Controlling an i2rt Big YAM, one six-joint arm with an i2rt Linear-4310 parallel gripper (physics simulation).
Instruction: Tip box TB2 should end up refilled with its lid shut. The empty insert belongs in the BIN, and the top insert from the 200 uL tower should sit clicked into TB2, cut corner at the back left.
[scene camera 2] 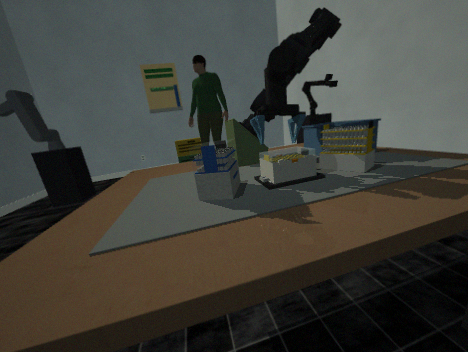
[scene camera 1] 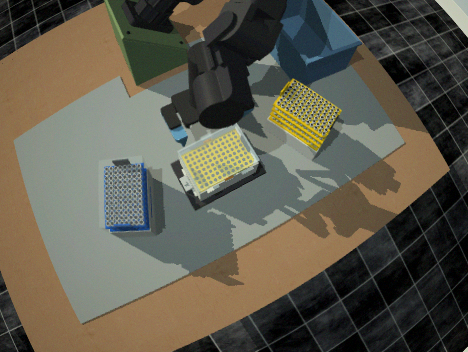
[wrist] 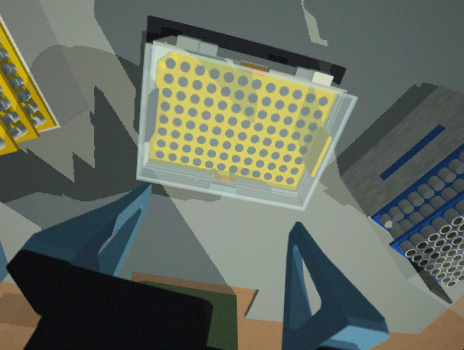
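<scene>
Tip box TB2 (scene camera 1: pixel 220 162) (scene camera 2: pixel 288 169) (wrist: pixel 225 190) is a white box on a black base, with a clear cover over its top. Through the cover shows the yellow insert (scene camera 1: pixel 218 159) (wrist: pixel 235 122), its holes holding no tips; its cut corner is at the upper left in the wrist view. The 200 uL tower (scene camera 1: pixel 306 112) (scene camera 2: pixel 346 145) (wrist: pixel 20 100) is a stack of yellow inserts with tips on a white base. The blue BIN (scene camera 1: pixel 320 67) (scene camera 2: pixel 312 136) stands behind it. My gripper (scene camera 2: pixel 276 143) (wrist: pixel 223 209) is open and empty, above and beside the box's edge. One finger is hidden in scene camera 1.
A blue tip tower (scene camera 1: pixel 125 196) (scene camera 2: pixel 216 172) (wrist: pixel 425 220) stands on the other side of the box. A green container (scene camera 1: pixel 155 60) (scene camera 2: pixel 245 147) (wrist: pixel 220 315) is behind the grey mat (scene camera 1: pixel 65 200) (scene camera 2: pixel 165 220). My arm hangs over the space between container and bin.
</scene>
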